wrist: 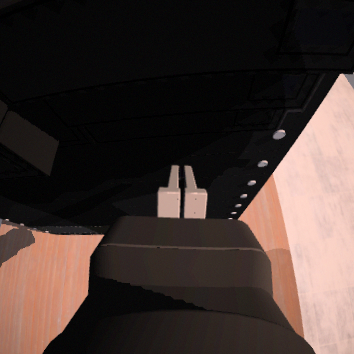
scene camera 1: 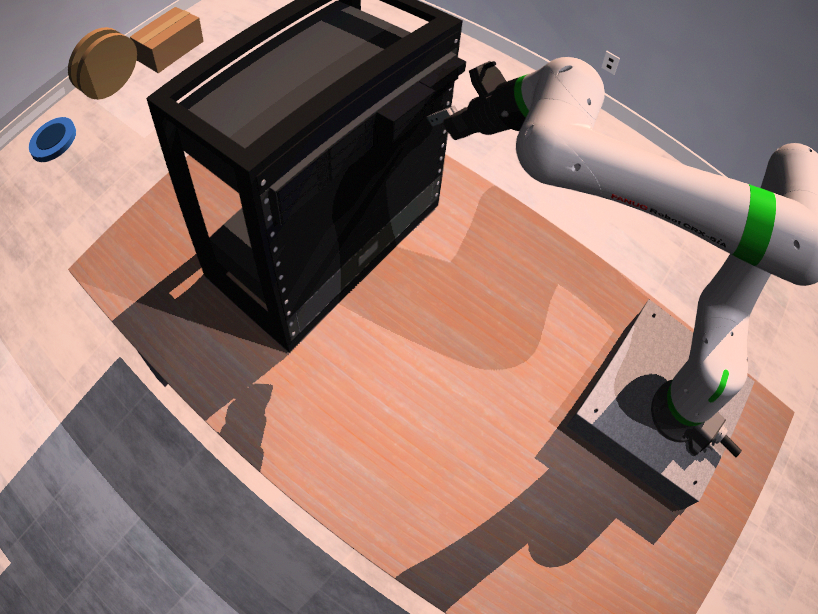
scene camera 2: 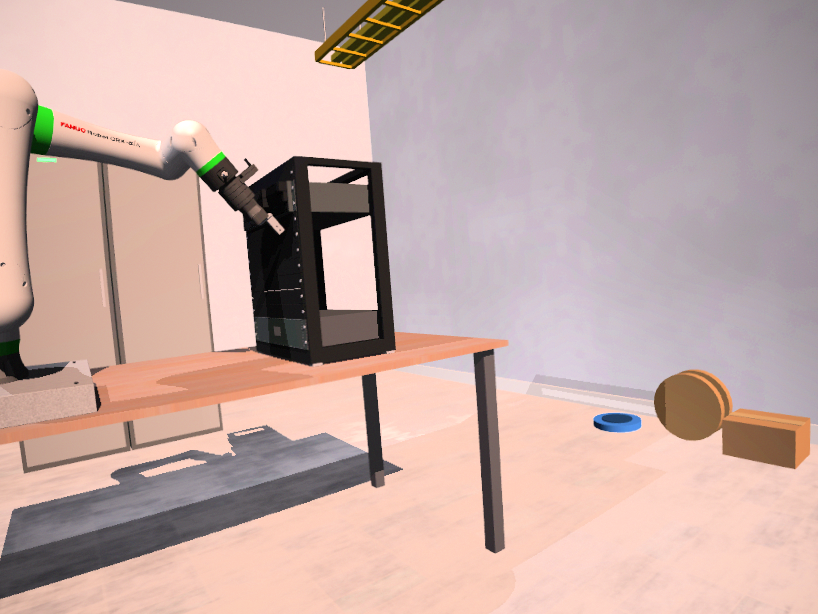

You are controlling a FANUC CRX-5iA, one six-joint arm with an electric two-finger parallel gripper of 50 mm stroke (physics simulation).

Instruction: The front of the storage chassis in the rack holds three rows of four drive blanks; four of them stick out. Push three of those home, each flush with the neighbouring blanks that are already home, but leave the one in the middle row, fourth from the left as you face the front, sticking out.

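Places are measured from the arm's base along level axes (x ahead, y left, z up), in centimetres.
Pixels of known places: gripper, fingertip midpoint: (wrist: 180, 177) (scene camera 1: 432, 120) (scene camera 2: 281, 232); arm's base, link origin: (scene camera 1: 678, 411).
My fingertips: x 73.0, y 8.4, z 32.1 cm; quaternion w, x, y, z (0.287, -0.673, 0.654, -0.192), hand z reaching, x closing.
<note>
For each thing: its top centre in the pictures, then the offset to it from my fingertips. "*": a spot on its surface instead. Level surfaces: height alone.
- blank, surface spot: (wrist: 30, 142) * dx -3.2, dy +4.6, dz +9.7 cm
- dark block, surface spot: (scene camera 1: 394, 118) * dx -4.7, dy +14.6, dz +13.8 cm
- wooden table, surface height: dz -39.7 cm
The black rack (scene camera 1: 201, 135) (scene camera 2: 383, 264) stands on the table with the dark chassis front toward the arm. My gripper (scene camera 1: 432, 118) (scene camera 2: 280, 228) (wrist: 180, 177) is shut and empty, its pale fingertips close to the front's upper part, toward the right side as one faces it. In the wrist view, one blank (wrist: 30, 142) juts out to the left of the fingers, apart from them. In scene camera 1 a dark block (scene camera 1: 394, 118) juts out left of the fingertips. The front is very dark; rows, other blanks' depths and any contact at the fingertips cannot be told.
The wooden table (scene camera 1: 429, 396) (scene camera 2: 436, 343) carries the rack and the robot's base block (scene camera 1: 634, 409) (scene camera 2: 52, 399). A yellow overhead ladder tray (scene camera 2: 370, 33) hangs near the wall. A carton (scene camera 1: 171, 42) (scene camera 2: 759, 442) and a round brown object (scene camera 1: 105, 66) (scene camera 2: 690, 406) are on the floor.
</note>
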